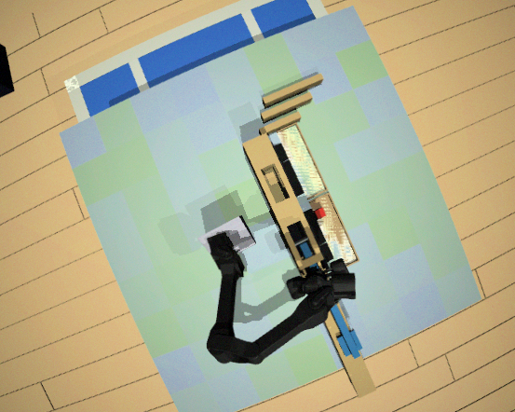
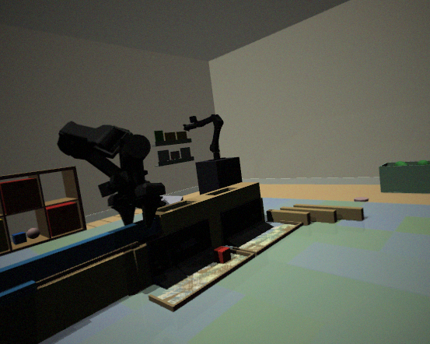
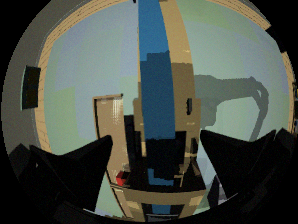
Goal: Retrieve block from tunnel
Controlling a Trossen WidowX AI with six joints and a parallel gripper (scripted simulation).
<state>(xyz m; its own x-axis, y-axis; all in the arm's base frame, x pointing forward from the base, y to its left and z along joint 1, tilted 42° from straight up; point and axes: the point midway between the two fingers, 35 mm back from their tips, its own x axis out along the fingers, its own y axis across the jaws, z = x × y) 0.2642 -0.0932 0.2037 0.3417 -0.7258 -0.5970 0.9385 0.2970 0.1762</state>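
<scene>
Now: gripper tip 60 mm above the tan covered tunnel, 30 mm to the right of it and 20 mm short of it.
</scene>
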